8 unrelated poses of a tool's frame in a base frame.
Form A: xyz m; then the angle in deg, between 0 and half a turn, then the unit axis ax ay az.
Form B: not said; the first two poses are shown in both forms.
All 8 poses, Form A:
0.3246, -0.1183, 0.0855, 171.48, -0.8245, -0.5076, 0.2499
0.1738, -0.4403, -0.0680, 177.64, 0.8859, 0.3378, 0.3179
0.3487, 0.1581, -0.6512, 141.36, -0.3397, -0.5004, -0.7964
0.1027, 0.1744, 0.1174, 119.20, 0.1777, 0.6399, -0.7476
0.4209, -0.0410, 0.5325, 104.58, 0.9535, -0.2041, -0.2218
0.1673, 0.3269, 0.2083, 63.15, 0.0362, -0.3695, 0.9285
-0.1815, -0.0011, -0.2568, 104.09, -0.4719, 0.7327, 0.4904
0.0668, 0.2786, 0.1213, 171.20, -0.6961, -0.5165, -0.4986
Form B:
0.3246, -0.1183, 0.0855, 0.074, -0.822, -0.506, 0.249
0.1738, -0.4403, -0.0680, 0.021, 0.886, 0.338, 0.318
0.3487, 0.1581, -0.6512, 0.331, -0.321, -0.472, -0.752
0.1027, 0.1744, 0.1174, 0.506, 0.153, 0.552, -0.645
0.4209, -0.0410, 0.5325, 0.612, 0.754, -0.161, -0.175
0.1673, 0.3269, 0.2083, 0.852, 0.019, -0.193, 0.486
-0.1815, -0.0011, -0.2568, 0.615, -0.372, 0.578, 0.387
0.0668, 0.2786, 0.1213, 0.077, -0.694, -0.515, -0.497

